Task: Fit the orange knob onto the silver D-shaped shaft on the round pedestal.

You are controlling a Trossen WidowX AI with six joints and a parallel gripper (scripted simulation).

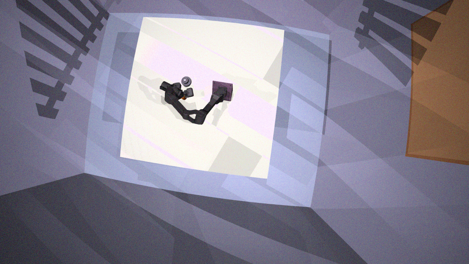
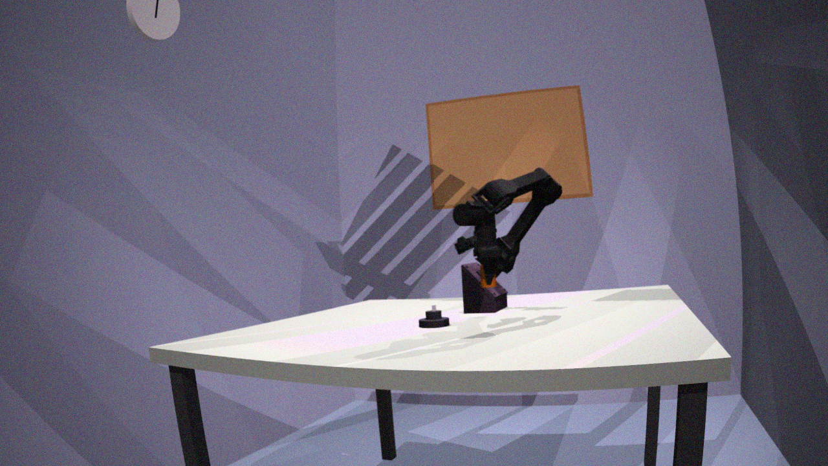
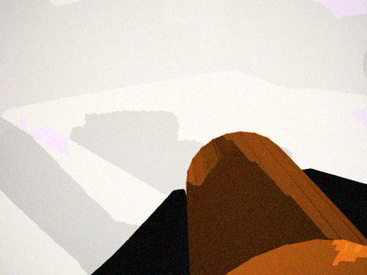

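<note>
My gripper tip is 30 mm short of the round pedestal, 150 mm to the left of it and 80 mm above it. The rest, counted from my gripper tip: orange knob (40 mm above).
</note>
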